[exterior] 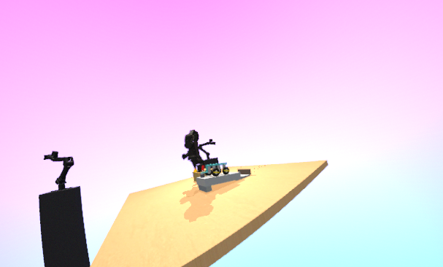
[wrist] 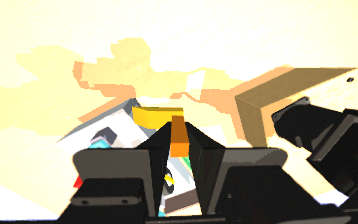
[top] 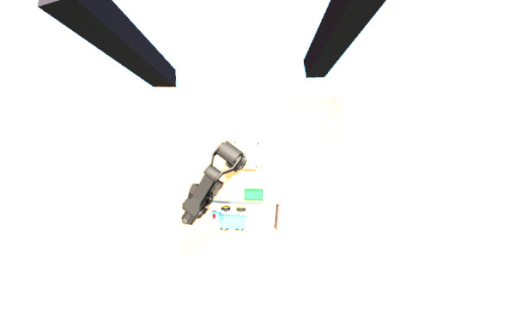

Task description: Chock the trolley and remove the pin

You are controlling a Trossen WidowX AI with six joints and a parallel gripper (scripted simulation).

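Now: the yellow chock 2 cm ahead of my gripper tip, 1 cm to the right of it and 1 cm below it. From my gripper tip the other things lie so: green tray (20 cm to the left, 16 cm below, 6 cm ahead); red-headed stop pin (13 cm ahead, 2 cm to the right, 2 cm below); cyan trolley (17 cm ahead, 8 cm to the left, 4 cm below).
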